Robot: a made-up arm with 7 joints. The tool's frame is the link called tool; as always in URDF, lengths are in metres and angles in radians.
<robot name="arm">
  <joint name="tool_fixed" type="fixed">
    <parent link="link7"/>
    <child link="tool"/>
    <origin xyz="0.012 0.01 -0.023" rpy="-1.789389 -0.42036 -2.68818"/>
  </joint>
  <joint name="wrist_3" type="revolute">
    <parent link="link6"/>
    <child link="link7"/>
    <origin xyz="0.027 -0.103 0.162" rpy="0 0 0"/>
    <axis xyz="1 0 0"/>
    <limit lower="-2.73" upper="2.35" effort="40" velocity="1.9"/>
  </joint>
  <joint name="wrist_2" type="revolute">
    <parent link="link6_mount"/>
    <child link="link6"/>
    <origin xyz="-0.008 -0.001 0.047" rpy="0 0 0"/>
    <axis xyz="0 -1 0"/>
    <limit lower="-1.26" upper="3.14" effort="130" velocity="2.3"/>
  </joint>
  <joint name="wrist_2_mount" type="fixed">
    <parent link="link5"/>
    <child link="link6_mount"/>
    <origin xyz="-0.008 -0.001 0.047" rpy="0 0 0"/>
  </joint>
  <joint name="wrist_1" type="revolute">
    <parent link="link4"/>
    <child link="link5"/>
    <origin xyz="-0.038 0.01 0.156" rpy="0 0 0"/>
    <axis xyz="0 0 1"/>
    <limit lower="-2.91" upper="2.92" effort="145" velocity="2.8"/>
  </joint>
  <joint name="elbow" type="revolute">
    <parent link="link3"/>
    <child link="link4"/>
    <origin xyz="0.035 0.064 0.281" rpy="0 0 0"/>
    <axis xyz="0 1 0"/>
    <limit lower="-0.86" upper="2.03" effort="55" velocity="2"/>
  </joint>
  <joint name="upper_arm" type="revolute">
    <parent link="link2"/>
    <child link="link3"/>
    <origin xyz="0.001 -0.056 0.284" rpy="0 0 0"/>
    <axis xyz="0 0 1"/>
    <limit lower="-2.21" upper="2.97" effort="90" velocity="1"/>
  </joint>
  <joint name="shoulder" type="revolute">
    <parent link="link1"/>
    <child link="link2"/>
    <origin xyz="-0.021 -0.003 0.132" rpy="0 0 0"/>
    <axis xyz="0 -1 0"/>
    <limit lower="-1.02" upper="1.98" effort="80" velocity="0.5"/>
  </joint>
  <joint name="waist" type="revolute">
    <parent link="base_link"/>
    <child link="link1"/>
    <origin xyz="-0.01 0 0.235" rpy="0 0 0"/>
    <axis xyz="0 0 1"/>
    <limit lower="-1.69" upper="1.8" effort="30" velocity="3"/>
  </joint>
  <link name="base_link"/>
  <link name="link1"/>
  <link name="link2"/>
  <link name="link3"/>
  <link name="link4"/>
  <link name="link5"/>
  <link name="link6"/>
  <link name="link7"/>
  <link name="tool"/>
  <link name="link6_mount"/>
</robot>
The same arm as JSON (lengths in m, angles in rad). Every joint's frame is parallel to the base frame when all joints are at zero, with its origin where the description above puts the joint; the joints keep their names.
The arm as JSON. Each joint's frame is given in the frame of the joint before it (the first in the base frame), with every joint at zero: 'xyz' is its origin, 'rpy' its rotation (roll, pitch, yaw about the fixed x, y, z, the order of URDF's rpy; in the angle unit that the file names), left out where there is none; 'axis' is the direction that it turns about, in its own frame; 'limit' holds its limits. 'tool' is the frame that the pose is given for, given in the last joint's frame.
{"units": {"length": "m", "angle": "rad"}, "joints": [
  {"name": "waist", "type": "revolute", "origin": {"xyz": [-0.01, 0.0, 0.235]}, "axis": [0.0, 0.0, 1.0], "limit": {"lower": -1.69, "upper": 1.8}},
  {"name": "shoulder", "type": "revolute", "origin": {"xyz": [-0.021, -0.003, 0.132]}, "axis": [0.0, -1.0, 0.0], "limit": {"lower": -1.02, "upper": 1.98}},
  {"name": "upper_arm", "type": "revolute", "origin": {"xyz": [0.001, -0.056, 0.284]}, "axis": [0.0, 0.0, 1.0], "limit": {"lower": -2.21, "upper": 2.97}},
  {"name": "elbow", "type": "revolute", "origin": {"xyz": [0.035, 0.064, 0.281]}, "axis": [0.0, 1.0, 0.0], "limit": {"lower": -0.86, "upper": 2.03}},
  {"name": "wrist_1", "type": "revolute", "origin": {"xyz": [-0.038, 0.01, 0.156]}, "axis": [0.0, 0.0, 1.0], "limit": {"lower": -2.91, "upper": 2.92}},
  {"name": "wrist_2", "type": "revolute", "origin": {"xyz": [-0.016, -0.002, 0.094]}, "axis": [0.0, -1.0, 0.0], "limit": {"lower": -1.26, "upper": 3.14}},
  {"name": "wrist_3", "type": "revolute", "origin": {"xyz": [0.027, -0.103, 0.162]}, "axis": [1.0, 0.0, 0.0], "limit": {"lower": -2.73, "upper": 2.35}}
], "tool": {"origin": {"xyz": [0.012, 0.01, -0.023], "rpy": [-1.7894, -0.4204, -2.6882]}}}

